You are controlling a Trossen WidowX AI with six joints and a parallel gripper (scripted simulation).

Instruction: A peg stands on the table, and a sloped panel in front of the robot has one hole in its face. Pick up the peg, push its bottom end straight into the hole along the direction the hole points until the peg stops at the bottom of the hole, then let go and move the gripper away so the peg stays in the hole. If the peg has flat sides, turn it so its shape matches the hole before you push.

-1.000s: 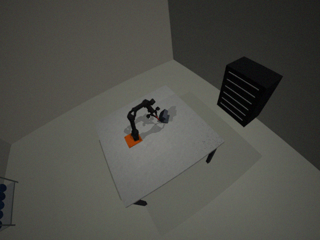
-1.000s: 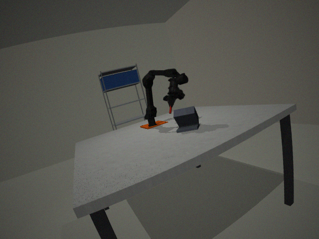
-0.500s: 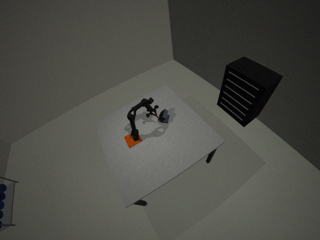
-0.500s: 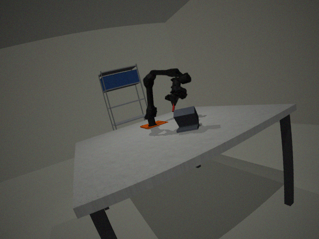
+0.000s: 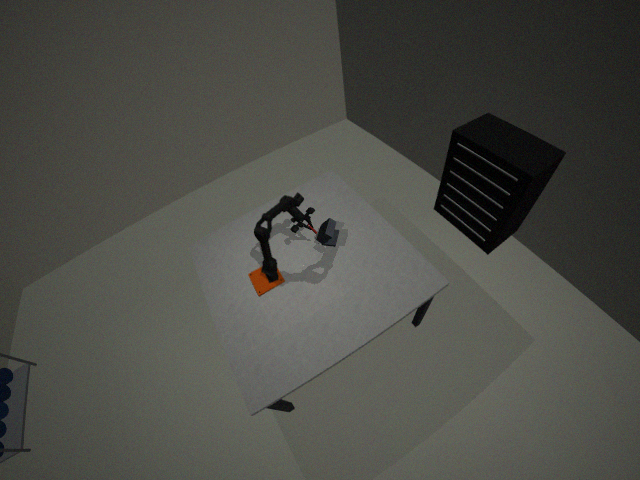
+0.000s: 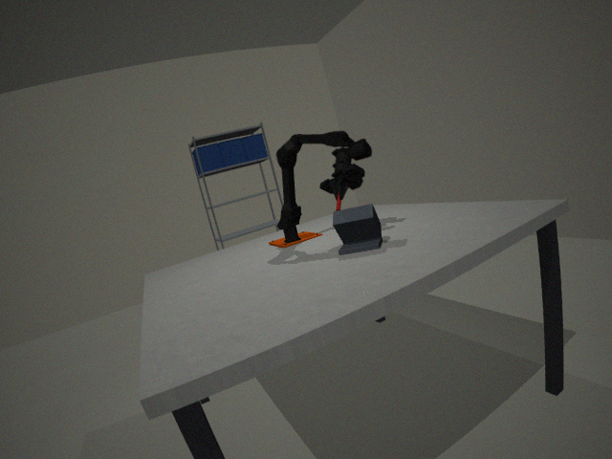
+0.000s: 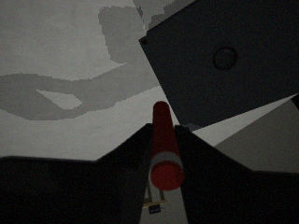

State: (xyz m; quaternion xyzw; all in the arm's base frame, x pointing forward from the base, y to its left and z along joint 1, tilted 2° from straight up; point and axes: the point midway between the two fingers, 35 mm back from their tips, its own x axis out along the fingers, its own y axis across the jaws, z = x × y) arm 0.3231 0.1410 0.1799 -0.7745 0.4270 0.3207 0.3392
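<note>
Now: gripper tip 90 mm short of the grey sloped panel, 10 mm to the right of it and 80 mm above it. From my gripper tip the other things lie so: red peg 10 mm behind, 10 mm to the left, 10 mm above.
</note>
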